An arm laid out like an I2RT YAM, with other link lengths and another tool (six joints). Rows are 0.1 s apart.
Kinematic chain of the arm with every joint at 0, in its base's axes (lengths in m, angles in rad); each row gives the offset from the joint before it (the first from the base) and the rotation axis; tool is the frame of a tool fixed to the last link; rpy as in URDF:
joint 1: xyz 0 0 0.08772 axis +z
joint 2: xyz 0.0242 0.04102 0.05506 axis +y
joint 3: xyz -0.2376 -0.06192 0 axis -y
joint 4: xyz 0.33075 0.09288 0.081 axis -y
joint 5: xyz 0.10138 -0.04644 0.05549 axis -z
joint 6: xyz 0.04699 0 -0.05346 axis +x
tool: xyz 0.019 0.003 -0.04 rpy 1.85 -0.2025 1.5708
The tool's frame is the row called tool.
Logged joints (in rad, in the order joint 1, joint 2, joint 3, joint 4, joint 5, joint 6), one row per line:
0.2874 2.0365 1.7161 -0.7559 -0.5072 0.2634
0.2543 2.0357 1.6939 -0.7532 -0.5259 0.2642
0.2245 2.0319 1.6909 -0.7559 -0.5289 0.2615
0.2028 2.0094 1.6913 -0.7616 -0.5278 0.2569
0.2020 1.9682 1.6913 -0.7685 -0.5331 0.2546
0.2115 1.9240 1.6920 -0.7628 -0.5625 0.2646
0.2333 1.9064 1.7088 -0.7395 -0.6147 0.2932
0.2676 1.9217 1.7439 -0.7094 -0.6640 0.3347
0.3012 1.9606 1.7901 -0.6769 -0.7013 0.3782
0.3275 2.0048 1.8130 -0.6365 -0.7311 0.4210
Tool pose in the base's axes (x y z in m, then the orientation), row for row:
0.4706 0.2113 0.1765 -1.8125 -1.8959 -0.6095
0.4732 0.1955 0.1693 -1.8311 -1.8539 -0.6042
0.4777 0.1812 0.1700 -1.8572 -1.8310 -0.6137
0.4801 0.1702 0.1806 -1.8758 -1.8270 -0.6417
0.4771 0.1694 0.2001 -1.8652 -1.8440 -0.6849
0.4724 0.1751 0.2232 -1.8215 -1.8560 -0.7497
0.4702 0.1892 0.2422 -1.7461 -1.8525 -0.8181
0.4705 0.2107 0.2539 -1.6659 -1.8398 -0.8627
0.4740 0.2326 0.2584 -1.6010 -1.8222 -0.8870
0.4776 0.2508 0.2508 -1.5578 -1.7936 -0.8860
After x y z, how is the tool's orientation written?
As a rotation vector, in radians.
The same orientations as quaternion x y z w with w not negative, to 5 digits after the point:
-0.65622 -0.68641 -0.22067 0.22253
-0.66600 -0.67429 -0.21976 0.23125
-0.67474 -0.66522 -0.22296 0.22912
-0.67858 -0.66092 -0.23214 0.22097
-0.67216 -0.66452 -0.24682 0.21374
-0.65716 -0.66961 -0.27048 0.21588
-0.63524 -0.67395 -0.29763 0.23171
-0.61318 -0.67719 -0.31754 0.25417
-0.59585 -0.67817 -0.33012 0.27582
-0.58640 -0.67516 -0.33352 0.29843

